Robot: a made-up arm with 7 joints. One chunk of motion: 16 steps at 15 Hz.
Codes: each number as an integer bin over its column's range. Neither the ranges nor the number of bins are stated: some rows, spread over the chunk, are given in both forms.
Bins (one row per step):
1: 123 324 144 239 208 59
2: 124 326 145 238 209 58
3: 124 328 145 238 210 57
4: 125 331 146 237 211 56
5: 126 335 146 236 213 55
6: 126 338 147 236 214 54
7: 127 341 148 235 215 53
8: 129 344 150 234 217 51
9: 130 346 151 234 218 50
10: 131 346 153 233 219 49
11: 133 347 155 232 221 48
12: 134 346 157 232 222 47
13: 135 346 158 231 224 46
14: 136 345 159 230 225 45
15: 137 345 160 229 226 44
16: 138 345 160 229 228 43
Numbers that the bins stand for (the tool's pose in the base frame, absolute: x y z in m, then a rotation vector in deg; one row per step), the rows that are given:
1: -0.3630 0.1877 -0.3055 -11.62 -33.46 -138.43
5: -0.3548 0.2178 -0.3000 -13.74 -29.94 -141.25
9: -0.3438 0.2479 -0.2863 -15.15 -26.42 -144.77
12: -0.3329 0.2479 -0.2699 -16.56 -23.60 -146.89
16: -0.3219 0.2452 -0.2616 -18.67 -19.37 -149.71
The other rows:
2: -0.3603 0.1932 -0.3027 -12.33 -32.76 -139.14
3: -0.3603 0.1986 -0.3027 -12.33 -32.05 -139.84
4: -0.3575 0.2068 -0.3000 -13.03 -31.35 -140.55
6: -0.3548 0.2260 -0.2973 -13.74 -29.24 -141.96
7: -0.3521 0.2342 -0.2945 -14.44 -28.53 -142.66
8: -0.3466 0.2425 -0.2890 -15.15 -27.12 -144.07
10: -0.3411 0.2479 -0.2808 -15.85 -25.71 -145.48
11: -0.3356 0.2507 -0.2753 -16.56 -24.31 -146.18
13: -0.3301 0.2479 -0.2671 -17.26 -22.19 -147.59
14: -0.3274 0.2452 -0.2644 -17.96 -21.49 -148.30
15: -0.3247 0.2452 -0.2616 -18.67 -20.78 -149.00

